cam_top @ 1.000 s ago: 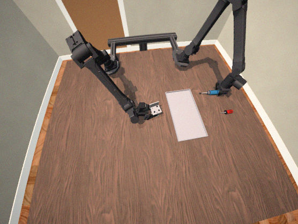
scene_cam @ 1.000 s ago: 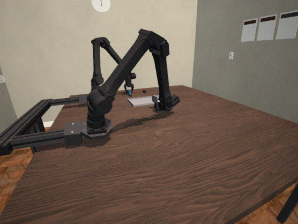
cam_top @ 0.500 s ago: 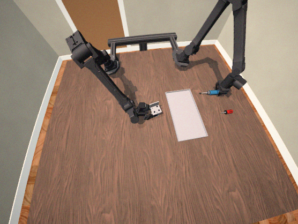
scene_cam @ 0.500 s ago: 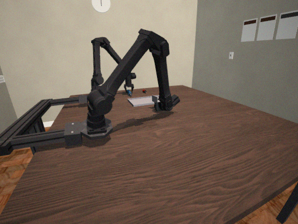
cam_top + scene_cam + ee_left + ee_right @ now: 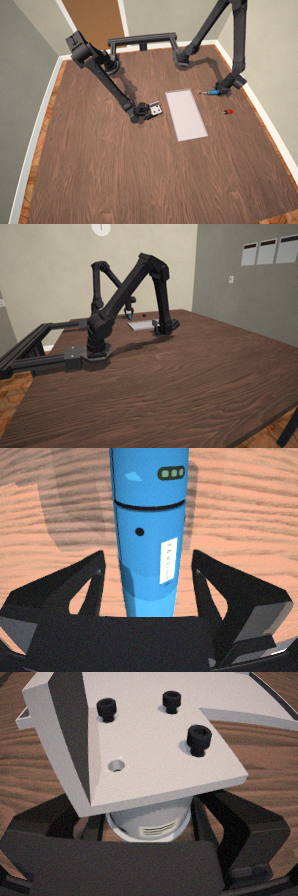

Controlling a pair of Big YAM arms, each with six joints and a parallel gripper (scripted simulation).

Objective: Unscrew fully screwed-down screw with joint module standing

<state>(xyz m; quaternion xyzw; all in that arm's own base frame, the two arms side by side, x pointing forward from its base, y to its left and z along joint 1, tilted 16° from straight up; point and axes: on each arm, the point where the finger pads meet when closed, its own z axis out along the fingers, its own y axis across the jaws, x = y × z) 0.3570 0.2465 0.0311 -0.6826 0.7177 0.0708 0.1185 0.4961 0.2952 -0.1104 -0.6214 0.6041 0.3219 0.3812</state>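
The joint module body lies 10 mm above my right hand. Round my right hand: bracket: 50 mm above; flat tray: 230 mm to the left, 30 mm ahead, 20 mm below; small red-handled screwdriver: 570 mm to the left, 70 mm ahead, 10 mm below.
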